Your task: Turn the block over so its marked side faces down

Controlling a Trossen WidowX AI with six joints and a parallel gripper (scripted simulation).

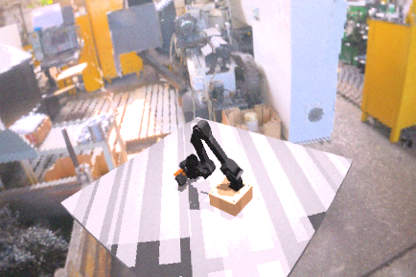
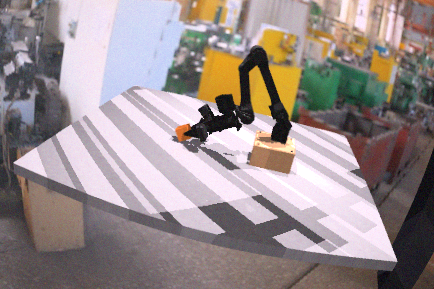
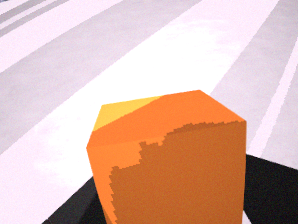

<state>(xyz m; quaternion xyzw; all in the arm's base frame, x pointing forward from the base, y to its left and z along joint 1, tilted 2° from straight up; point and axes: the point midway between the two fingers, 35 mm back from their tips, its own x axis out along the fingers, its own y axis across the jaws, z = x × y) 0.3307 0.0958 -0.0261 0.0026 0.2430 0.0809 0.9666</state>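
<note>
Right now the orange block is 1 cm below my gripper tip.
</note>
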